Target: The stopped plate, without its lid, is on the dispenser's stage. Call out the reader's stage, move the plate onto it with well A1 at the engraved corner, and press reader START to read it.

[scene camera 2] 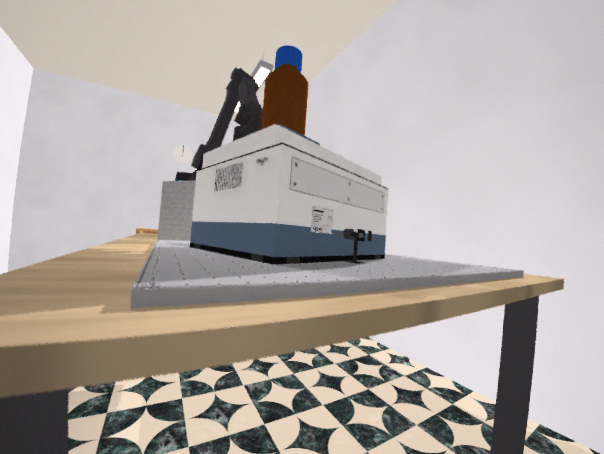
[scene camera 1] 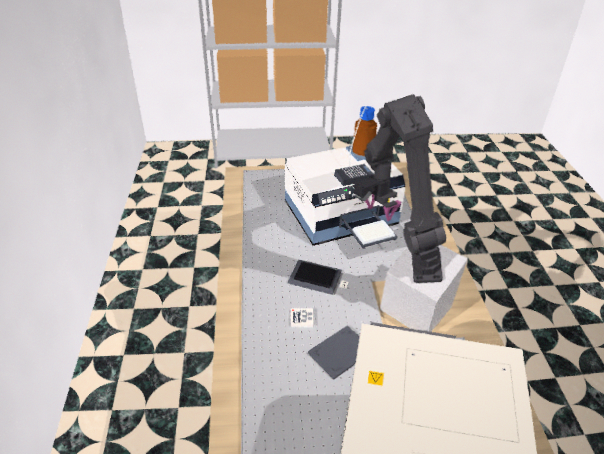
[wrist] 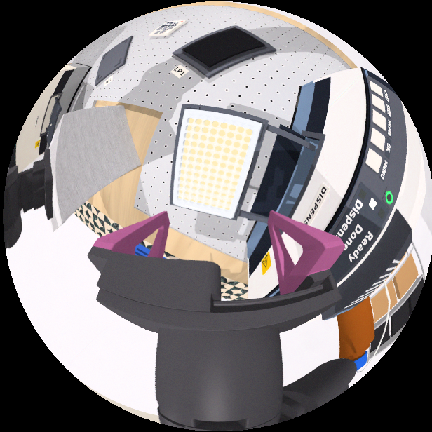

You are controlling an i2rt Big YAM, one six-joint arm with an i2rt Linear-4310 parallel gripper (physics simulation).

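Places are measured from the arm's base along level axes (x ahead, y left, z up), in metres.
Pixels of known places: gripper, fingertip midpoint: point(scene camera 1: 379, 214); arm's base, origin of the base link: point(scene camera 1: 426, 265).
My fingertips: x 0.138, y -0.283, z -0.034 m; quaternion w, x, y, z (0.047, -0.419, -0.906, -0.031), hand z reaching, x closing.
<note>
For each thing: its middle in the pictures, then the offset to it from my fingertips. "spot": a spot on its surface instead.
- white plate, body centre: point(scene camera 1: 373, 231) dx +0.015, dy +0.032, dz -0.055 m
- cream reader, body centre: point(scene camera 1: 424, 442) dx -0.091, dy +0.847, dz +0.019 m
- black pad, body centre: point(scene camera 1: 315, 274) dx +0.210, dy +0.188, dz -0.142 m
- small white keypad-like box, surface spot: point(scene camera 1: 302, 317) spot: dx +0.233, dy +0.384, dz -0.142 m
- dark flat square, surface spot: point(scene camera 1: 335, 352) spot: dx +0.120, dy +0.504, dz -0.146 m
- brown bottle, surface spot: point(scene camera 2: 285, 100) spot: dx +0.059, dy -0.359, dz +0.131 m
The white plate point(scene camera 1: 374, 232) point(wrist: 217, 162), lidless with pale yellow wells, lies on the dispenser's stage point(wrist: 175, 160), which sticks out of the dispenser point(scene camera 1: 300, 175) point(scene camera 2: 240, 200) point(wrist: 345, 115). My gripper point(scene camera 1: 380, 212) point(wrist: 218, 216) is open, its pink fingers wide apart and empty, above the plate and close to the dispenser's front. The cream reader point(scene camera 1: 462, 395) point(wrist: 35, 105) stands at the other end of the table. A dark tray-like part point(wrist: 51, 112) shows at its front in the wrist view, too small to read clearly. The plate's A1 mark, the engraved corner and START cannot be made out.
The grey pedestal point(scene camera 1: 425, 295) point(wrist: 97, 150) carries the arm. A black pad point(scene camera 1: 316, 275) point(wrist: 227, 50) near label LP1, a small white keypad-like box point(scene camera 1: 302, 317) point(wrist: 169, 28) and a dark flat square point(scene camera 1: 335, 352) point(wrist: 114, 61) lie between the machines. A brown bottle point(scene camera 1: 365, 137) point(scene camera 2: 285, 100) point(wrist: 356, 330) stands on the dispenser.
</note>
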